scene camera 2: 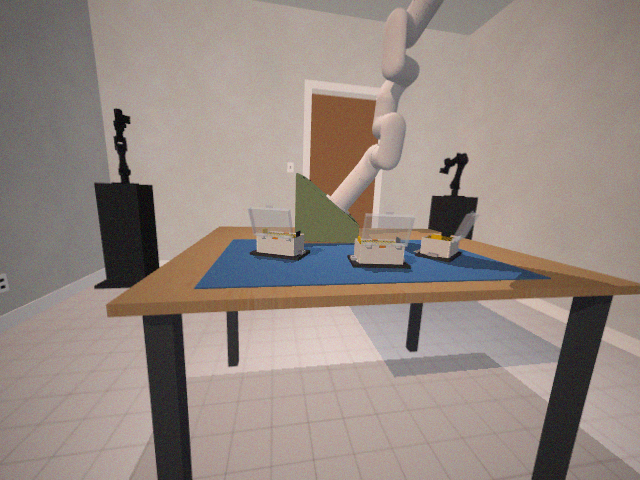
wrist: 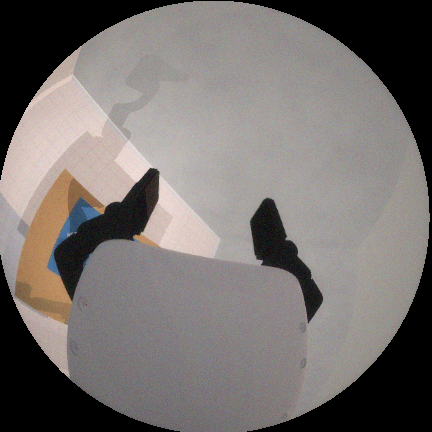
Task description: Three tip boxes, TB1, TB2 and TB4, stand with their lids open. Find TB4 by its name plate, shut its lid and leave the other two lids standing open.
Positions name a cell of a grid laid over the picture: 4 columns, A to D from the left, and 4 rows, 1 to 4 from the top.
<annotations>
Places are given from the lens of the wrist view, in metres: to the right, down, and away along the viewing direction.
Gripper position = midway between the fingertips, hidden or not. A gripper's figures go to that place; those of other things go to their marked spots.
my gripper (wrist: B2): 0.00, -0.02, 0.11
blue mat (wrist: A2): -0.77, -0.03, 0.56
</annotations>
